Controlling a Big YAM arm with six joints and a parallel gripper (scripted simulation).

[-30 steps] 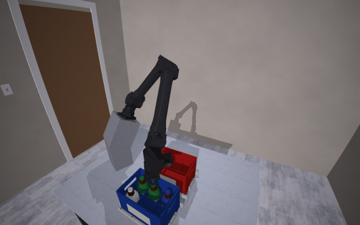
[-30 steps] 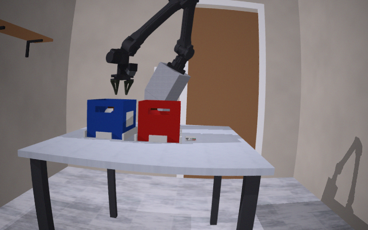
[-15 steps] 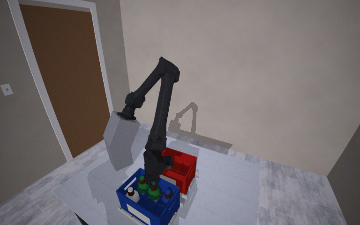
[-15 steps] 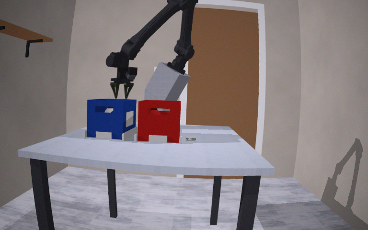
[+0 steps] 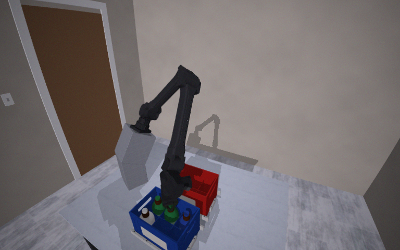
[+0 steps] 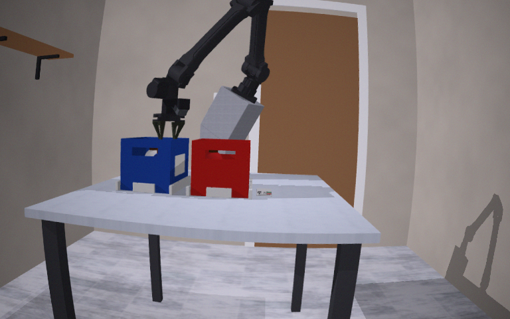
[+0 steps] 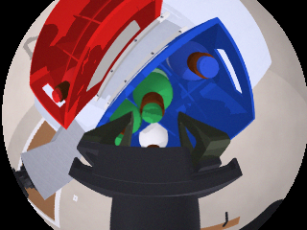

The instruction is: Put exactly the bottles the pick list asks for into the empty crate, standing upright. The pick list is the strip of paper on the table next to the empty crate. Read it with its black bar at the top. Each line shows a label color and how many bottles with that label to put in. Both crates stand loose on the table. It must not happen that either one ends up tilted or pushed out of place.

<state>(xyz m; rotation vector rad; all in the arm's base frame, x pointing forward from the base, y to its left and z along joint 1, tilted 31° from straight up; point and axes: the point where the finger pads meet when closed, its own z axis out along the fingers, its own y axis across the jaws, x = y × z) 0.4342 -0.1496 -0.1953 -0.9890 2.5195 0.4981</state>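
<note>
Right now my hand is 4 cm to the left of the blue crate and 9 cm above it. From my hand the other things lie so: red-label bottle 10 cm behind, 15 cm to the left, 8 cm below; white-label bottle 9 cm behind, 8 cm to the right, 8 cm below; blue bottle 9 cm ahead, 1 cm to the left, 8 cm below.
</note>
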